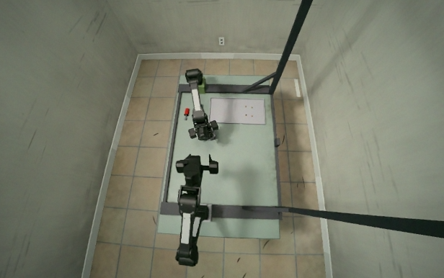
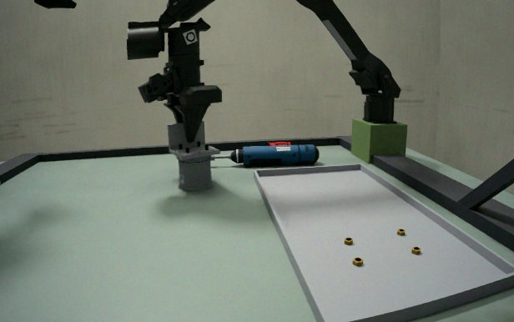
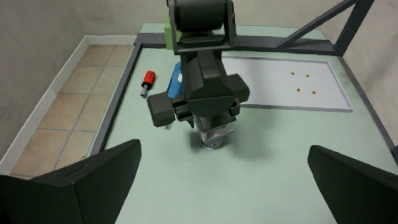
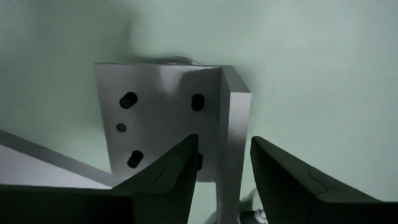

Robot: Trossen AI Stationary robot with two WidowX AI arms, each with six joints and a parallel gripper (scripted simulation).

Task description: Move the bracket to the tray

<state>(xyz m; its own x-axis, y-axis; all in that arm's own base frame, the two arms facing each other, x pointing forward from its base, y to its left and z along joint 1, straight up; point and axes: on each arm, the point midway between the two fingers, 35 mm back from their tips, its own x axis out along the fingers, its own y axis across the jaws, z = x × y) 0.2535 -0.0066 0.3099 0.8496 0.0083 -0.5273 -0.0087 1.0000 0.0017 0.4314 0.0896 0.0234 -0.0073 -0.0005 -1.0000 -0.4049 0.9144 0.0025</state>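
My right hand is 40 mm above the grey L-shaped bracket, 30 mm past it and 10 mm to the left of it. Round my right hand: grey joint module 80 mm below, 30 mm behind, 10 mm to the right; then tray 240 mm behind, 200 mm to the right, 100 mm below; then red-handled tool 200 mm to the right, 140 mm ahead, 100 mm below.
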